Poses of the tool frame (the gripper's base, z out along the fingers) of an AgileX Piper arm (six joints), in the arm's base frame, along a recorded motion.
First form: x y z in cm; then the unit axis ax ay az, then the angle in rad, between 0 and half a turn.
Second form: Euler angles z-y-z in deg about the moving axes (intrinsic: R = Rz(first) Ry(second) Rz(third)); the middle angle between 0 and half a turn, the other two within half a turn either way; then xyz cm. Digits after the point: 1 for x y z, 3 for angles.
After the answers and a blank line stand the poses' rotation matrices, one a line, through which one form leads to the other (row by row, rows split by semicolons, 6 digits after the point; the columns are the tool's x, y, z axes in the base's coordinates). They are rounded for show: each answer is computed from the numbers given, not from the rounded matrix.
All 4 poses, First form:
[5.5, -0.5, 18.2, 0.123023, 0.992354, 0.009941, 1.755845]
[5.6, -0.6, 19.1, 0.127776, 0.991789, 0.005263, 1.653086]
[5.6, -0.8, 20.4, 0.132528, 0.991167, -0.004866, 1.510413]
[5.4, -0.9, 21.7, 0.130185, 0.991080, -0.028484, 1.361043]
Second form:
[-6.381, 100.596, 7.753, 5.5, -0.5, 18.2]
[-7.014, 94.713, 7.669, 5.6, -0.6, 19.1]
[-7.878, 86.539, 7.353, 5.6, -0.8, 20.4]
[-8.804, 77.944, 6.162, 5.4, -0.9, 21.7]

-0.166075 0.134774 0.976860; 0.154316 0.981964 -0.109243; -0.973964 0.132603 -0.183877
-0.064528 0.131898 0.989161; 0.142389 0.982301 -0.121695; -0.987705 0.132992 -0.082167
0.076850 0.128288 0.988755; 0.118573 0.983474 -0.136818; -0.989967 0.127755 0.060369
0.221638 0.130018 0.966422; 0.074299 0.985938 -0.149684; -0.972294 0.104980 0.208861

